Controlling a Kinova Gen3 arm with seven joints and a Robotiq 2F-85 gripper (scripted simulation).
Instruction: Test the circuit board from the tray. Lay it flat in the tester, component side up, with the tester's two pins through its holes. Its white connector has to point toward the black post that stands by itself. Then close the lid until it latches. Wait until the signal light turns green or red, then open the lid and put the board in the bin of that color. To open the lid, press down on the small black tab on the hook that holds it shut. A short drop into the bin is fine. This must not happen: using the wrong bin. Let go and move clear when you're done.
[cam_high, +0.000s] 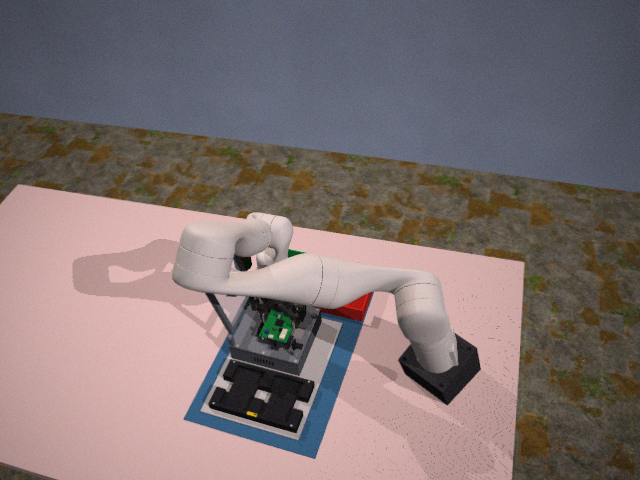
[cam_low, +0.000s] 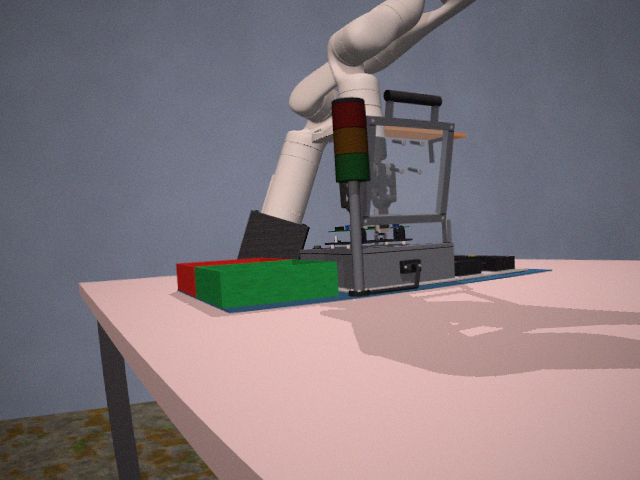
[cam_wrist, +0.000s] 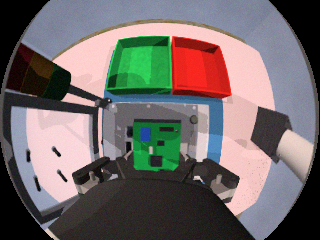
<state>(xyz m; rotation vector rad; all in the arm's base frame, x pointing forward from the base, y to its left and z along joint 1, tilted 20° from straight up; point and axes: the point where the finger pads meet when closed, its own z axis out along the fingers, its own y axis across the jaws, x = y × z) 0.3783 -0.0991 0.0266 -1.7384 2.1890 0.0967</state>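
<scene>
The green circuit board is right at my hand. The rest, counted from my hand: tester lid 12 cm ahead, 3 cm to the right, 9 cm above; green bin 21 cm to the right, 8 cm below; red bin 14 cm behind, 18 cm to the right, 8 cm below.
</scene>
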